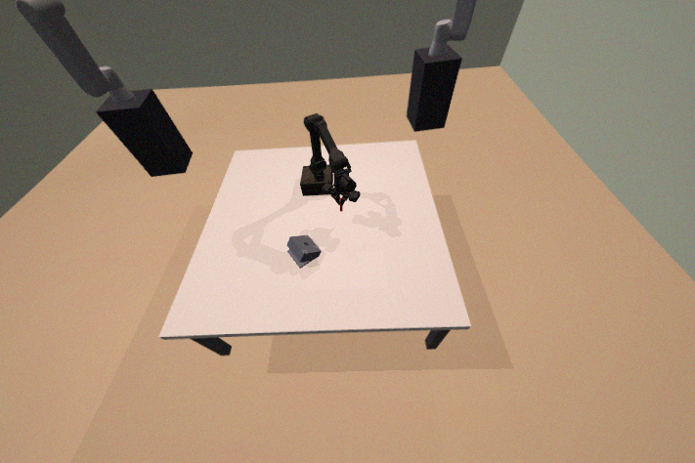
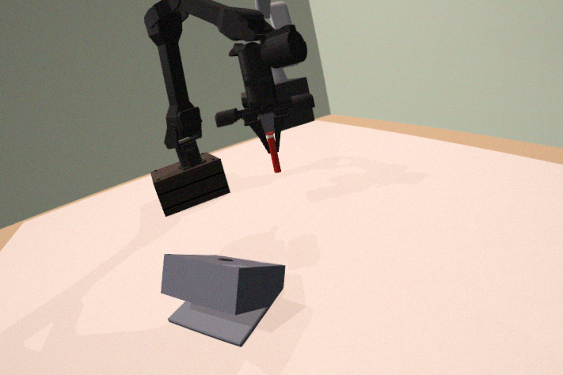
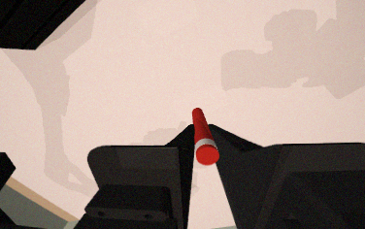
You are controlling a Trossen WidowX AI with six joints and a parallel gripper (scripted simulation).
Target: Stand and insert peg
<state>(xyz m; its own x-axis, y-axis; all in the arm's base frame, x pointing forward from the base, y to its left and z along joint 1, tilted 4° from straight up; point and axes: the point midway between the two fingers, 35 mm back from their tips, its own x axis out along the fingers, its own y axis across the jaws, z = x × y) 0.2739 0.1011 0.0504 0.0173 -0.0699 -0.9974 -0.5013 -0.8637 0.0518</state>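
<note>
The grey sloped panel is 170 mm ahead of my gripper tip, 210 mm to the right of it and 90 mm below it. Round my gripper tip: flat grey base plate 180 mm ahead, 230 mm to the right, 120 mm below; then red peg 20 mm above.
</note>
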